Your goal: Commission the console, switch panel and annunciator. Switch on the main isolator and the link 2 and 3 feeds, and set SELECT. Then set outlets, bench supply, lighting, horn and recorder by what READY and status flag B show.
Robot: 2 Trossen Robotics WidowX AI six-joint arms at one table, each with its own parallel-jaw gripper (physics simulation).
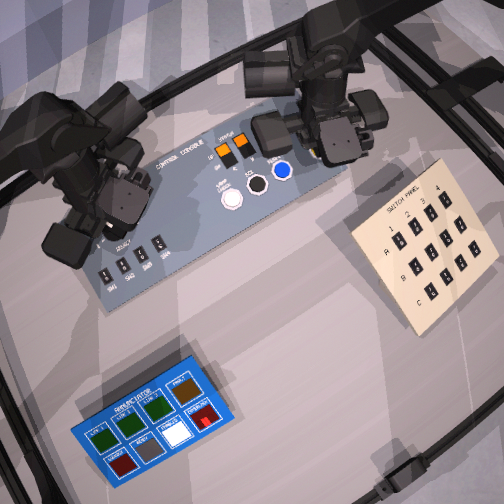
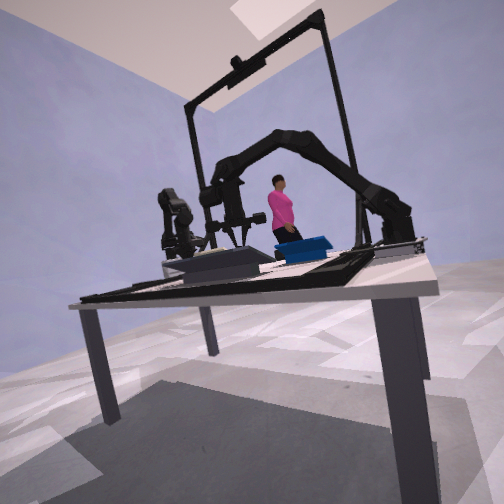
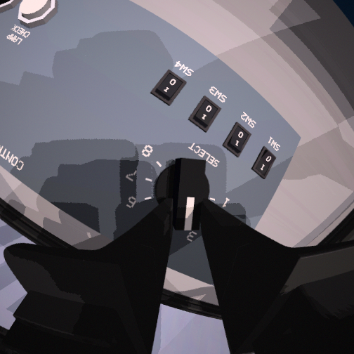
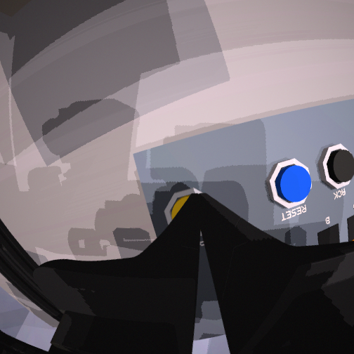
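Observation:
My left gripper [image 3: 186,204] [image 2: 240,244] is shut on the black SELECT knob [image 3: 189,172] of the grey-blue console [image 1: 195,225] [image 2: 215,260]; the knob's white line points toward 3. My right gripper [image 4: 197,199] is shut and empty at the yellow button [image 4: 179,206] [image 1: 313,152], partly covering it. Status flag B [image 1: 243,145] shows orange in its upper half, as does flag A [image 1: 226,155]. On the blue annunciator [image 1: 82,429] [image 2: 305,245], the READY lamp [image 1: 149,449] is grey and the lamp right of it [image 1: 176,434] is bright white. The cream switch panel [image 1: 387,270] bears rows A to C.
White [image 1: 232,199], black ACK [image 1: 257,184] and blue RESET [image 1: 282,170] buttons stand between the grippers. SW1 [image 1: 105,275] [image 3: 263,162] to SW4 [image 1: 159,243] [image 3: 168,87] line the console's lower left. A dark frame edges the table. A person in pink [image 2: 281,207] stands behind it.

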